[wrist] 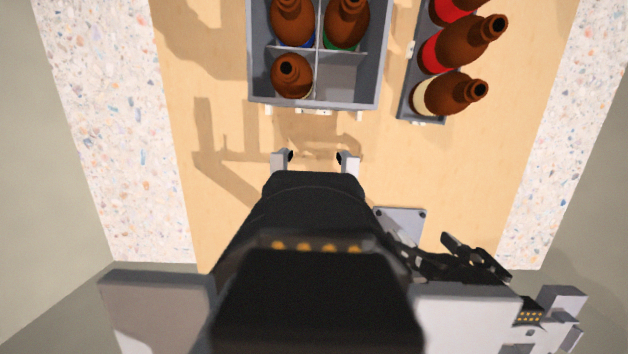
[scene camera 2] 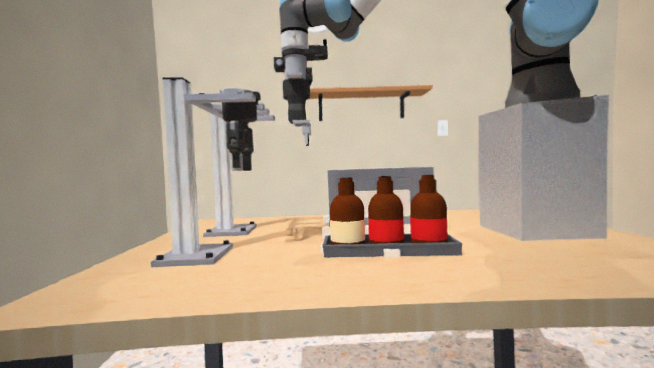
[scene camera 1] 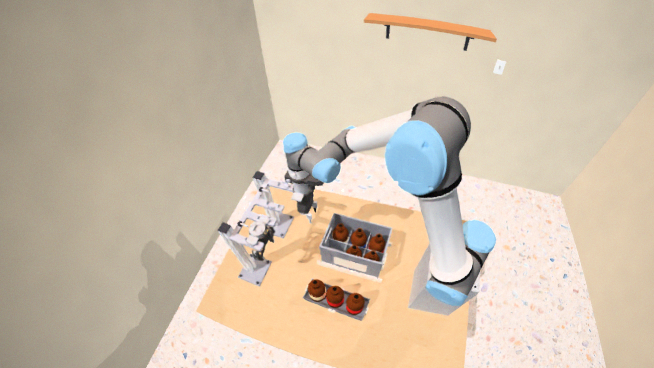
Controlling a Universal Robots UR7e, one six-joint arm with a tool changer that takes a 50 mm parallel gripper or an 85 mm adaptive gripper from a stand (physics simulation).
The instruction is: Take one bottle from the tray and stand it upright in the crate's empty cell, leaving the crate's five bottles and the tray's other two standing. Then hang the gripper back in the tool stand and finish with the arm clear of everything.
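Places are measured from the arm's base along level axes (x right, y ahead, z up), in metres.
Pixels of known places: arm's base, origin of the base link: [scene camera 2: 540, 105].
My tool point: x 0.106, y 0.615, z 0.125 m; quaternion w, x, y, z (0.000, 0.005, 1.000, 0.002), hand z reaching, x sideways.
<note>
For each thing: its top centre in the pictures, then the offset to it from my tool point.
- tray, middle of its top: [scene camera 2: 388, 238] [wrist: 440, 51] [scene camera 1: 336, 298] dy -0.199, dx -0.243, dz -0.419 m
- cream-labelled bottle, middle of its top: [wrist: 480, 89] [scene camera 2: 346, 177] [scene camera 1: 315, 282] dy -0.113, dx -0.240, dz -0.284 m
- middle red-labelled bottle, middle of its top: [wrist: 498, 24] [scene camera 2: 384, 176] [scene camera 1: 334, 289] dy -0.195, dx -0.244, dz -0.284 m
- right red-labelled bottle, middle of its top: [scene camera 2: 427, 175] [scene camera 1: 356, 296] dy -0.285, dx -0.250, dz -0.284 m
My gripper [scene camera 1: 312, 213] [scene camera 2: 307, 140] [wrist: 315, 158] is open and empty, high between the tool stand [scene camera 1: 242, 252] [scene camera 2: 182, 165] [wrist: 465, 305] and the crate [scene camera 1: 325, 254] [scene camera 2: 340, 175] [wrist: 256, 30]. Five brown bottles stand in the crate; its empty cell [scene camera 1: 340, 246] [wrist: 336, 82] is front left in scene camera 1. The tray [scene camera 1: 345, 314] [scene camera 2: 350, 250] [wrist: 407, 95] holds three upright bottles: a cream-labelled bottle [scene camera 1: 316, 289] [scene camera 2: 347, 210] [wrist: 445, 95], a middle red-labelled bottle [scene camera 1: 335, 296] [scene camera 2: 385, 210] [wrist: 465, 45] and a right red-labelled bottle [scene camera 1: 355, 303] [scene camera 2: 429, 210].
A second, black gripper [scene camera 1: 260, 245] [scene camera 2: 241, 140] hangs in the stand's nearer bay. The grey pedestal [scene camera 2: 545, 170] under the arm stands right of the crate and tray. An orange shelf [scene camera 1: 430, 26] [scene camera 2: 370, 92] is on the back wall.
</note>
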